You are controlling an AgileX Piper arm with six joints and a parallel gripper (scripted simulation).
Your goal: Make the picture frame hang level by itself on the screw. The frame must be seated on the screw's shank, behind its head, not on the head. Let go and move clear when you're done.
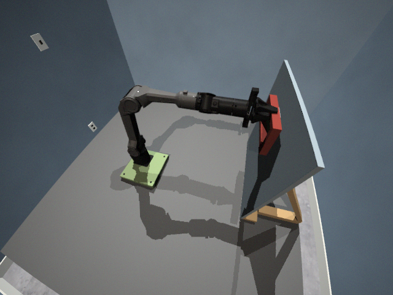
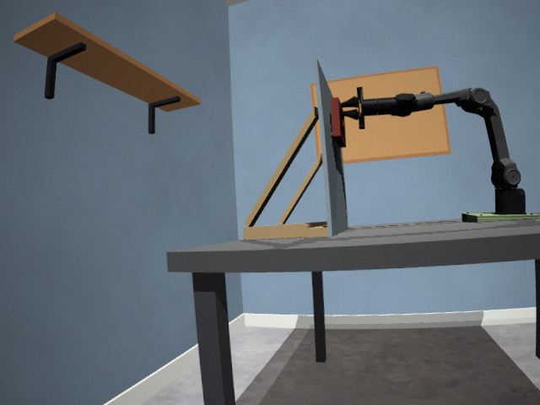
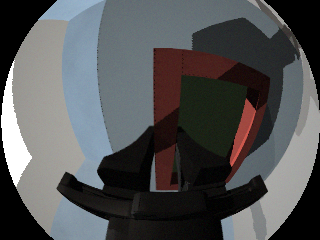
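Now: the red picture frame 10 mm ahead of my hand, 10 mm to the left of it and 50 mm below it. Also, from my hand: grey upright panel: 30 mm ahead, 170 mm below.
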